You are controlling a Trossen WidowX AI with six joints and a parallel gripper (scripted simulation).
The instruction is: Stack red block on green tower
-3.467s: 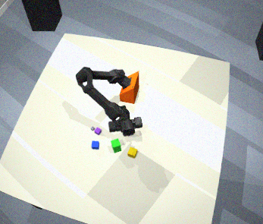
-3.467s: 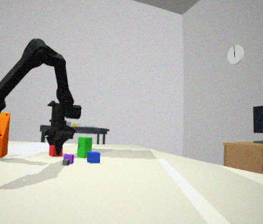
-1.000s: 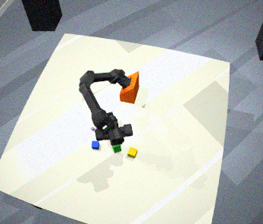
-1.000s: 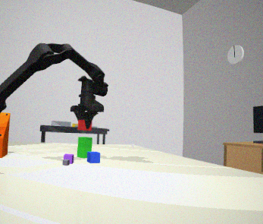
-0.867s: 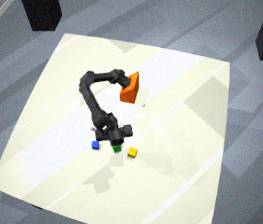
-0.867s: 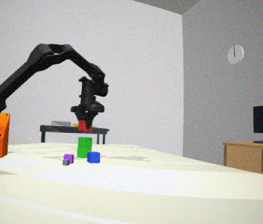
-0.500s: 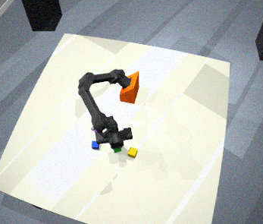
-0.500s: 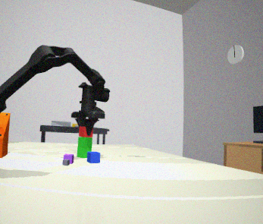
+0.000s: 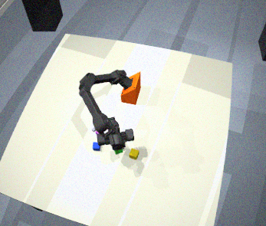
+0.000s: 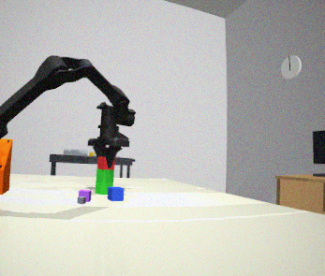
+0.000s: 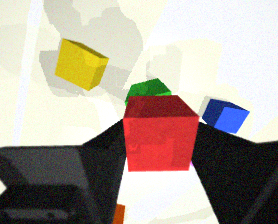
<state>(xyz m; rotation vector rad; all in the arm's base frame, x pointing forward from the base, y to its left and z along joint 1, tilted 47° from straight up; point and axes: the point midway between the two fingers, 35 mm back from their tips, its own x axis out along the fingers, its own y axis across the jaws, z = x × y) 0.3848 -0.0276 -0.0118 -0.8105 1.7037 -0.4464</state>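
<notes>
Now: gripper tip 1 cm below the red block. From my gripper tip the other things lie so: yellow block: 9 cm to the left, 7 cm below, 2 cm ahead.
</notes>
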